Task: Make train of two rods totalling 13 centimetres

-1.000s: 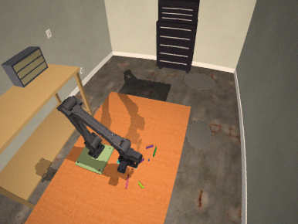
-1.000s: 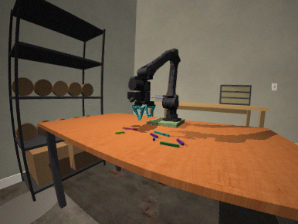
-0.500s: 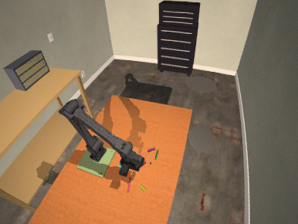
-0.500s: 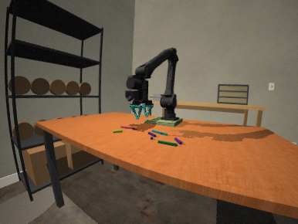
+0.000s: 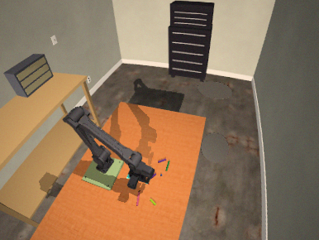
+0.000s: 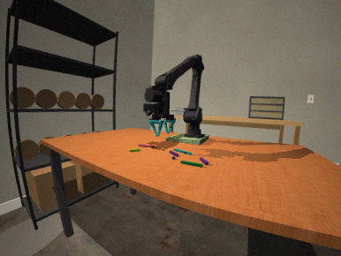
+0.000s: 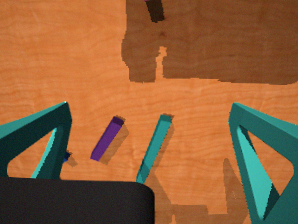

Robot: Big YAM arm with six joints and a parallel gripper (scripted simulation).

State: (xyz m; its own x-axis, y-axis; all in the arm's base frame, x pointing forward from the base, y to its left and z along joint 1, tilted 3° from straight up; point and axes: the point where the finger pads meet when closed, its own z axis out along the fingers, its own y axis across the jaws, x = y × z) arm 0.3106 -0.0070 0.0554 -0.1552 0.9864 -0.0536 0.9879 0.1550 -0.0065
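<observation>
My hand is 120 mm short of the lime rod, 70 mm to the left of it and 80 mm above it. From my hand the other things lie so: tiny blue rod 80 mm ahead, 130 mm to the left, 80 mm below; turquoise rod 20 mm behind, 100 mm to the left, 80 mm below; pink rod 20 mm ahead, 90 mm to the right, 80 mm below.
</observation>
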